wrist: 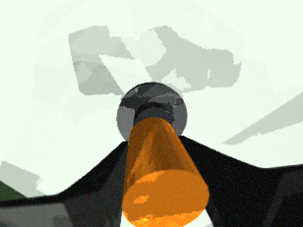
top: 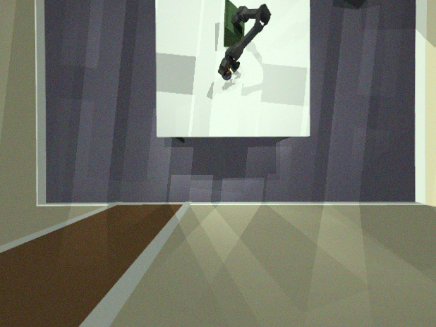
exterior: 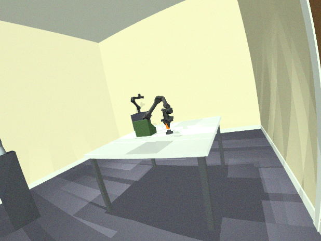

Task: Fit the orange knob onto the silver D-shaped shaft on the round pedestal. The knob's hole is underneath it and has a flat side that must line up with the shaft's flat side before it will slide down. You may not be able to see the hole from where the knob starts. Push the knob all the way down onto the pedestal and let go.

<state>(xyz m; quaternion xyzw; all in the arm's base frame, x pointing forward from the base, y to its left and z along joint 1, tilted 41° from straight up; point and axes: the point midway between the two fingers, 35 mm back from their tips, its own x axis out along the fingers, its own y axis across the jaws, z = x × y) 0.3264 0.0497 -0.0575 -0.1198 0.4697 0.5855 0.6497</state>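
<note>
Now: gripper tip 4 cm above the pedestal. From my gripper tip the other things lie so: orange knob (3 cm above).
</note>
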